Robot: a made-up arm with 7 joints.
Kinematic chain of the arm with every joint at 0, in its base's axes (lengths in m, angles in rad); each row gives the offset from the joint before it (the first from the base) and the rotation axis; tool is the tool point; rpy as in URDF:
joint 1: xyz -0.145 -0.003 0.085 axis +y
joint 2: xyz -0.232 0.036 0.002 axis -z
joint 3: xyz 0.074 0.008 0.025 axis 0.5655 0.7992 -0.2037
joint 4: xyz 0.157 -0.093 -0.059 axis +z
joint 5: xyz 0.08 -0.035 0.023 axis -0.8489 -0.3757 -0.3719
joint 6: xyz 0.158 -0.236 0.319 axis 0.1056 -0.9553 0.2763
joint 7: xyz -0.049 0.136 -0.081 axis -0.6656 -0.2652 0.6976
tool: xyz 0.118 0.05 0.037 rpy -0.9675 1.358 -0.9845
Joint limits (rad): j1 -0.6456..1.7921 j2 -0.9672..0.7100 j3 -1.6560..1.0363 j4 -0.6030..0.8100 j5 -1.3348..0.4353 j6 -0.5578..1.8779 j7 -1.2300..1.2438
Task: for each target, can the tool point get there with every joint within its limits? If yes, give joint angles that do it. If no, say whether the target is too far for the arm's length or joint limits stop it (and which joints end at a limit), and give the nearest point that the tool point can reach.
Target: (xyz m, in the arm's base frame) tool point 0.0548 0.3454 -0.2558
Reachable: yes | joints 0.3458 -0.7589 0.7042 0.3676 -0.8143 0.3045 -0.1617
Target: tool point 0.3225 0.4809 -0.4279
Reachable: no: joint limits stop it (at a limit: joint 1, joint 2, joint 3, joint 5, joint 7) | nearest point 0.2250 0.4042 -0.3367 | short by 0.154 m
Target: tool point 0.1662 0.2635 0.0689
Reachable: yes | joints 1.0155 -0.7397 0.1287 0.1002 0.0511 1.4587 0.5823
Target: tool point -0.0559 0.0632 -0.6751
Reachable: no: joint limits stop it (at a limit: joint 3, joint 5, joint 7) | nearest point -0.0716 0.0608 -0.5416 | short by 0.134 m
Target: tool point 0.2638 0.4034 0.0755
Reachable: yes | joints -0.3217 -0.8060 0.3163 0.2851 -0.9310 0.7650 -0.9519
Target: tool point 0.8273 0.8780 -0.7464
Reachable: no: too far | nearest point 0.3416 0.4469 -0.2033 | short by 0.847 m
